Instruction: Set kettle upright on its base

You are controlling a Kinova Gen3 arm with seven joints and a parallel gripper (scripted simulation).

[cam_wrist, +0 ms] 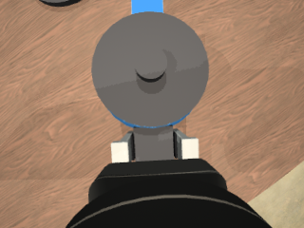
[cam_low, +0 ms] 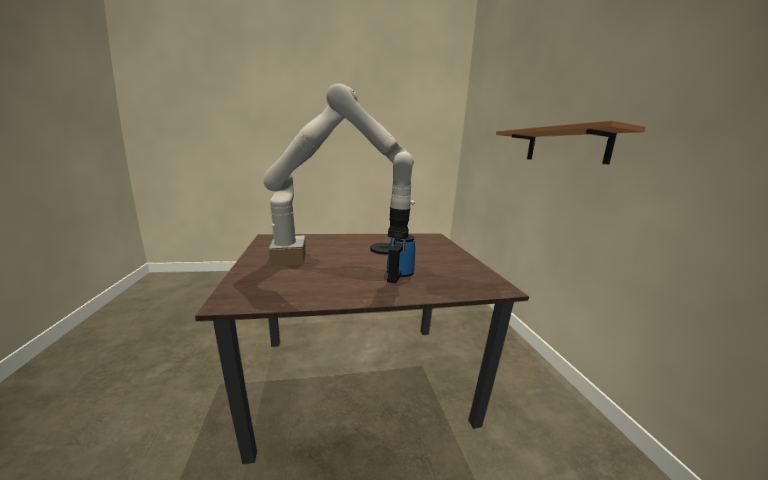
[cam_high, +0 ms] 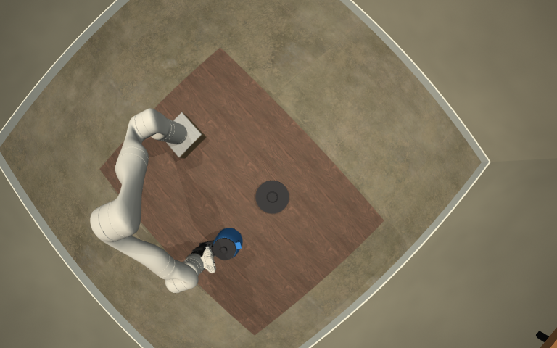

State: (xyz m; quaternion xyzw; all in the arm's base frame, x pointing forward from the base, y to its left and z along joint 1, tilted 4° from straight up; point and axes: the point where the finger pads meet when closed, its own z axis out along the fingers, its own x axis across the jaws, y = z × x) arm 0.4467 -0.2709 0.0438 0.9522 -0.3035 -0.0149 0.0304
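Right now the blue kettle is 2 cm ahead of my hand, 2 cm to the left of it and 5 cm below it. The rest, counted from my hand: round dark base: 5 cm ahead, 34 cm to the left, 12 cm below.
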